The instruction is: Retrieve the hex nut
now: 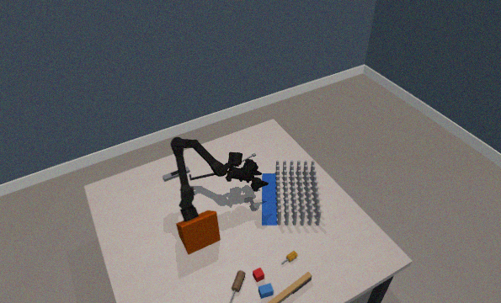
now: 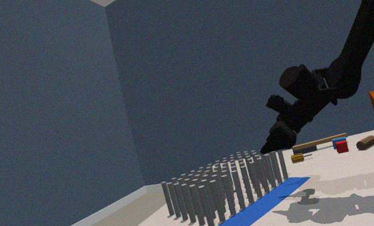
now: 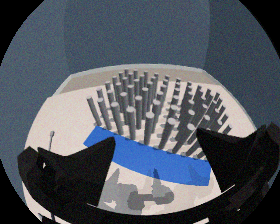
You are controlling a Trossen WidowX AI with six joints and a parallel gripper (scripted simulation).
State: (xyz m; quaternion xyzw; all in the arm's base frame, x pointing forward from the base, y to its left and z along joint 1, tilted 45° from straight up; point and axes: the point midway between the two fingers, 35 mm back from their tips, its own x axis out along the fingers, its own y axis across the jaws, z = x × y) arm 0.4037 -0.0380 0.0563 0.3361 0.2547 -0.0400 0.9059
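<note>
Now: the red cube 30 cm behind my gripper tip, 37 cm to the right of it and 14 cm below it. Also, from my gripper tip: blue taped strip: 2 cm ahead, 1 cm to the right, 16 cm below; yellow-handled tool: 12 cm behind, 38 cm to the right, 14 cm below; grey fork-like tool: 8 cm ahead, 32 cm to the left, 15 cm below.
</note>
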